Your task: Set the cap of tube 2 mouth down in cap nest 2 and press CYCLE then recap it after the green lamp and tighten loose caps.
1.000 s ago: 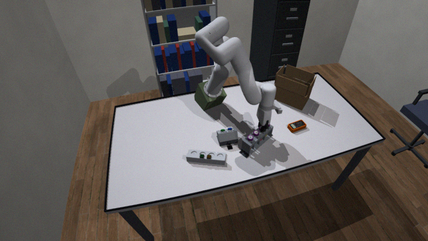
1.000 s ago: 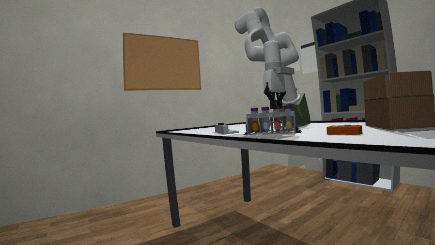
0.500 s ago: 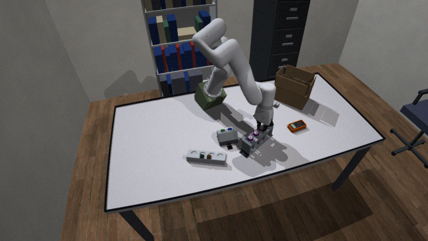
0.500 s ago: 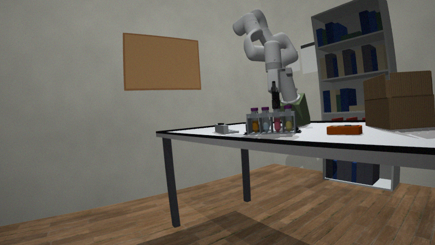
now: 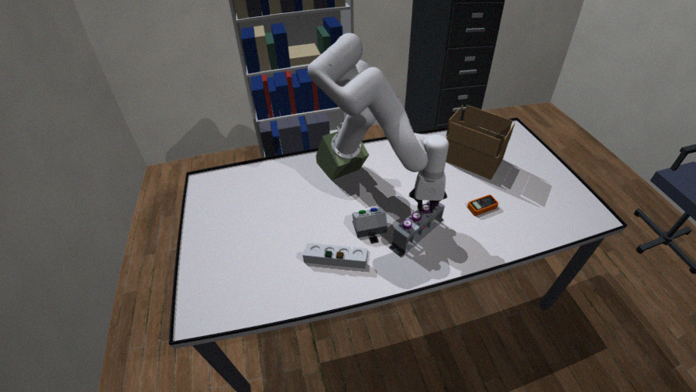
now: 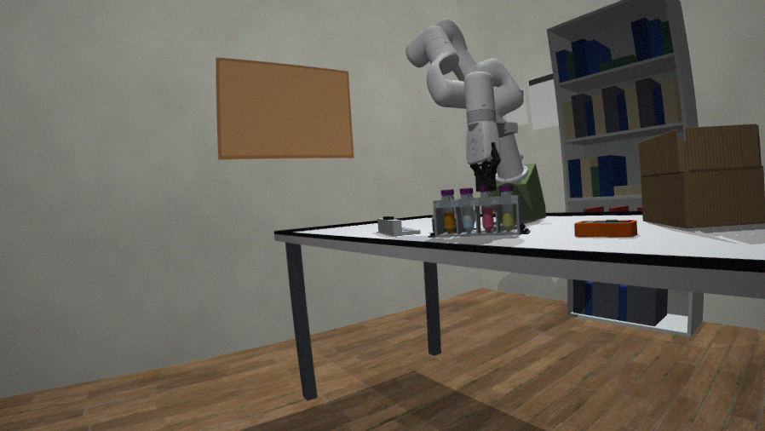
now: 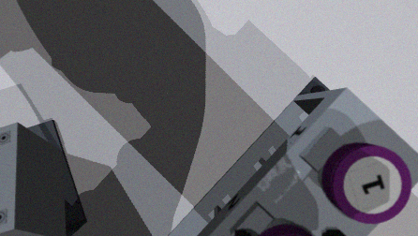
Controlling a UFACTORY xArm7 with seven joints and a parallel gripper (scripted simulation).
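My gripper is now 50 mm to the right of the cap marked 1, 20 mm past it and 20 mm above it. Also, from my hand: blue key 150 mm to the right, 120 mm behind, 60 mm below; key housing 180 mm to the right, 100 mm behind, 80 mm below; green key 200 mm to the right, 130 mm behind, 60 mm below.
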